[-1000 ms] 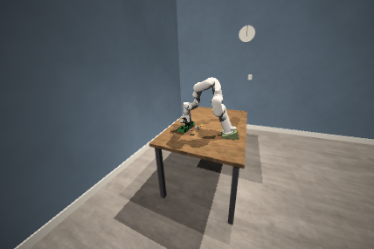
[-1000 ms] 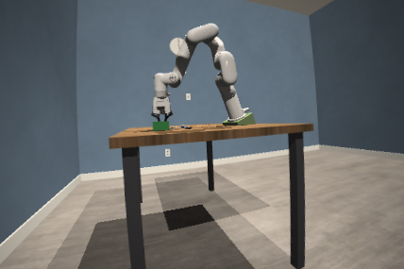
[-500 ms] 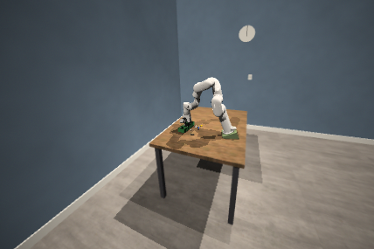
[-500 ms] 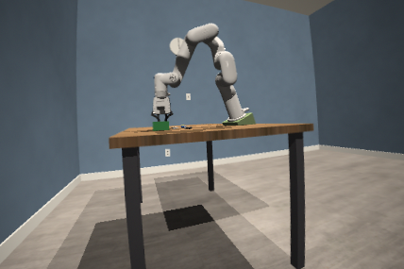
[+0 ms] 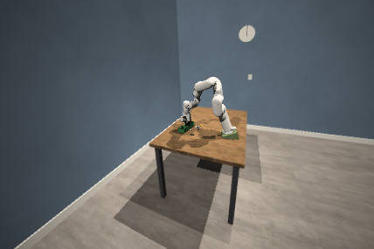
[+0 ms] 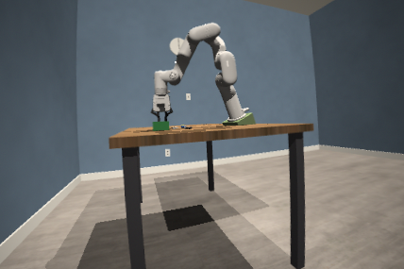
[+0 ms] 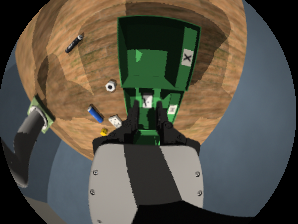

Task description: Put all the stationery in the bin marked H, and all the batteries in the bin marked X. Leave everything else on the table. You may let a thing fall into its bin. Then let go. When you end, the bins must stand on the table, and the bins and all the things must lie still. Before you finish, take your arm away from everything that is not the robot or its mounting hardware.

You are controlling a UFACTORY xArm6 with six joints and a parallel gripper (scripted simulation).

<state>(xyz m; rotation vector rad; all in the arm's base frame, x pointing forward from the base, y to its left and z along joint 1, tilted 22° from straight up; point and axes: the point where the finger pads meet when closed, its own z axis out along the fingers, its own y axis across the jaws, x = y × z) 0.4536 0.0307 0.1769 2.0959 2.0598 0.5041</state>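
Now: hand 10 mm short of the bin and 30 mm above it. From my hand the other things lie so: blue battery (130 mm behind, 50 mm to the right, 50 mm below); then pale patterned piece (70 mm behind, 80 mm to the right, 50 mm below); then white ring (70 mm behind, 20 mm to the left, 50 mm below).
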